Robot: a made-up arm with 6 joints.
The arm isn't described. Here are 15 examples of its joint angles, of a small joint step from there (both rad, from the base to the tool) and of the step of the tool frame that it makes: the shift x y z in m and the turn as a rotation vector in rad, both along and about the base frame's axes.
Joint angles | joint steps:
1: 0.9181 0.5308 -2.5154 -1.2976 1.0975 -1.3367 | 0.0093 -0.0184 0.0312 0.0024 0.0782 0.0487
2: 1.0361 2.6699 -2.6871 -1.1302 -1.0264 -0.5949 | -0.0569 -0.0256 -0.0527 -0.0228 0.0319 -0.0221
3: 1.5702 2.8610 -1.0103 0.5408 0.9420 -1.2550 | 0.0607 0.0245 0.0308 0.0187 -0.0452 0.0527
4: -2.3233 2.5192 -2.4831 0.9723 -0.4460 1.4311 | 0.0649 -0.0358 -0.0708 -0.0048 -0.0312 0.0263
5: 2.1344 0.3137 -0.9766 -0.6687 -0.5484 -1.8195 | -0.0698 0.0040 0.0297 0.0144 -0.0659 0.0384
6: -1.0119 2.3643 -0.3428 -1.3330 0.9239 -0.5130 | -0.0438 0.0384 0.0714 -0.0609 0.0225 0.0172
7: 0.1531 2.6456 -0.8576 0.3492 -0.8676 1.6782 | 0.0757 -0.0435 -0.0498 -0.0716 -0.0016 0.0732
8: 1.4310 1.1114 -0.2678 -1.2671 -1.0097 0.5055 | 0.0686 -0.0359 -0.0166 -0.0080 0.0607 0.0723
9: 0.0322 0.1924 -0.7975 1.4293 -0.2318 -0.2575 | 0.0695 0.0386 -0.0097 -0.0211 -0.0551 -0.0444
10: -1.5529 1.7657 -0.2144 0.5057 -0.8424 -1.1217 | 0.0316 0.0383 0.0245 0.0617 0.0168 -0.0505
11: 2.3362 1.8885 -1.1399 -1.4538 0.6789 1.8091 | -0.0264 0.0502 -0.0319 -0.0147 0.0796 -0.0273
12: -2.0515 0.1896 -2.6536 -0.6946 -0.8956 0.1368 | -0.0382 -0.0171 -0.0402 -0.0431 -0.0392 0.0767
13: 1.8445 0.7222 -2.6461 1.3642 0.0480 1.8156 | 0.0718 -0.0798 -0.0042 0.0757 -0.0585 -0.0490
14: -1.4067 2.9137 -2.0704 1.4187 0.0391 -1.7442 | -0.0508 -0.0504 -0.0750 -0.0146 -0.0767 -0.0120
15: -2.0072 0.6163 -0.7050 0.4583 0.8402 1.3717 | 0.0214 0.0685 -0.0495 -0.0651 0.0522 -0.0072
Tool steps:
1: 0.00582 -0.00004 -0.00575 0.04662 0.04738 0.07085
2: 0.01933 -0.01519 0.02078 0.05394 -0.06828 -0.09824
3: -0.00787 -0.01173 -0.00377 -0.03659 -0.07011 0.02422
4: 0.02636 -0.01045 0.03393 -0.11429 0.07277 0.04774
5: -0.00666 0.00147 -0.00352 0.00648 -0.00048 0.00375
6: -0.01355 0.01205 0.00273 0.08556 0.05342 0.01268
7: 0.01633 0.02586 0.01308 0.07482 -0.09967 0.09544
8: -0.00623 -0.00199 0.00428 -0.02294 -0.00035 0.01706
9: 0.00807 -0.00433 0.00266 -0.01672 0.03074 -0.01442
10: 0.00226 0.00795 -0.00871 0.09557 0.02464 0.00211
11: 0.00641 0.01055 -0.00622 0.01886 -0.08584 -0.06493
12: 0.01796 -0.00739 -0.01729 -0.02141 0.05870 -0.09681
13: 0.03269 -0.02303 -0.02335 0.07848 0.06563 0.12206
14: -0.02387 -0.02167 0.03752 -0.14576 0.04925 -0.09197
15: -0.00375 -0.00728 0.00223 0.08877 0.04012 0.03603
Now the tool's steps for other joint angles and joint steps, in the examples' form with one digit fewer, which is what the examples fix.
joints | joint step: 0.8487 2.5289 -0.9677 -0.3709 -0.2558 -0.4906 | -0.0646 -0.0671 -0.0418 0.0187 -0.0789 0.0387
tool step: 0.0281 0.0073 0.0229 0.1621 -0.0886 -0.1138
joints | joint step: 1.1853 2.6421 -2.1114 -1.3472 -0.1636 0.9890 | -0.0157 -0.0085 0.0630 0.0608 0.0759 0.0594
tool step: 0.0089 -0.0099 -0.0121 -0.0461 0.0995 -0.1338
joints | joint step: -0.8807 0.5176 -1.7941 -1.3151 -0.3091 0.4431 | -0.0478 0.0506 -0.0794 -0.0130 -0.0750 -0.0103
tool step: 0.0088 0.0075 0.0078 -0.0861 0.0275 -0.0563
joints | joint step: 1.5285 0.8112 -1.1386 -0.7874 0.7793 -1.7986 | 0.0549 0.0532 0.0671 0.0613 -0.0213 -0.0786
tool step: -0.0083 0.0207 -0.0217 -0.1426 -0.0123 0.1075
